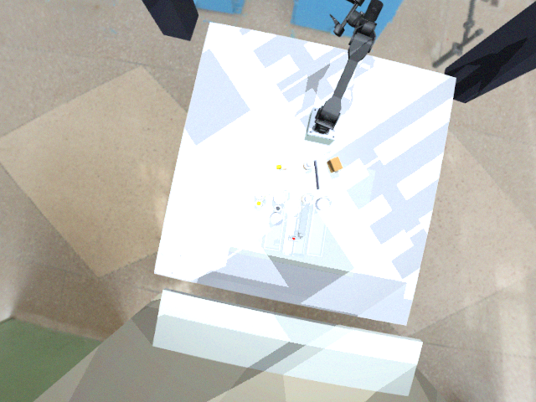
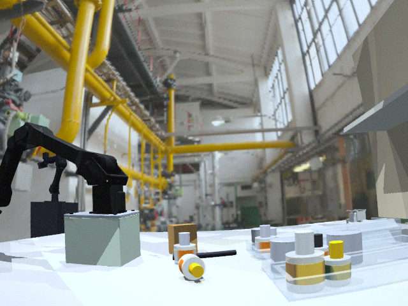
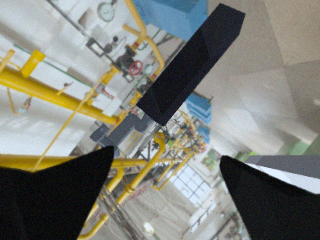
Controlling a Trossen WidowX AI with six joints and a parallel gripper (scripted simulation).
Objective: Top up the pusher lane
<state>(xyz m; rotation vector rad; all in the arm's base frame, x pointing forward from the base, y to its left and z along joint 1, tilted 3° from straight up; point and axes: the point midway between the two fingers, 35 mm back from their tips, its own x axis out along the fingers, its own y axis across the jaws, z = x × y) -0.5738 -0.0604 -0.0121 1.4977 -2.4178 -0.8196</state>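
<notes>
Right now my gripper tip is 79 cm short of the black rod, 14 cm to the right of it and 8 cm above it. Round my gripper tip: clear rack 108 cm ahead, 11 cm to the left, 7 cm below; wooden block 73 cm ahead, 20 cm to the left, 5 cm below.
</notes>
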